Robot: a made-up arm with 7 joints. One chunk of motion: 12 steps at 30 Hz.
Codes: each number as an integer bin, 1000 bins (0 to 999) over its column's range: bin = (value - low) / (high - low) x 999, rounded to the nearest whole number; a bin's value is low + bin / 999 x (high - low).
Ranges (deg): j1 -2.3..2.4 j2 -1..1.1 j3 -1.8..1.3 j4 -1.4..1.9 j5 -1.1..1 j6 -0.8..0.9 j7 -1.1..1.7
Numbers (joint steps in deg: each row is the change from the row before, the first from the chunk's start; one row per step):
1: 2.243 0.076 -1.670 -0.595 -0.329 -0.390 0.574
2: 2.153 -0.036 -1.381 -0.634 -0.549 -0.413 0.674
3: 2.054 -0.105 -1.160 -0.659 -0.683 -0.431 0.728
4: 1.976 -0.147 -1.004 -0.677 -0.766 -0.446 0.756
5: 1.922 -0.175 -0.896 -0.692 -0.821 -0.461 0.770
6: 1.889 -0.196 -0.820 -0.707 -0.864 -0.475 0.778
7: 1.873 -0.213 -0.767 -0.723 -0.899 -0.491 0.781
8: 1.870 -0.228 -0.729 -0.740 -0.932 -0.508 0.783
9: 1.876 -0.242 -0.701 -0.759 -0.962 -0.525 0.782
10: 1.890 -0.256 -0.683 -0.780 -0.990 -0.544 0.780
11: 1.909 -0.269 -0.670 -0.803 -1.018 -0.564 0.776
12: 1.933 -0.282 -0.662 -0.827 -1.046 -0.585 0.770
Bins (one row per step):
1: 966 512 42 244 367 241 597
2: 946 459 135 232 262 227 633
3: 925 426 206 224 198 217 652
4: 909 406 257 219 159 208 662
5: 897 392 291 214 133 199 667
6: 890 382 316 210 112 191 670
7: 887 374 333 205 96 182 671
8: 886 367 345 200 80 172 672
9: 888 361 354 194 66 162 671
10: 891 354 360 188 52 150 671
11: 895 348 364 181 39 139 669
12: 900 342 367 173 26 126 667

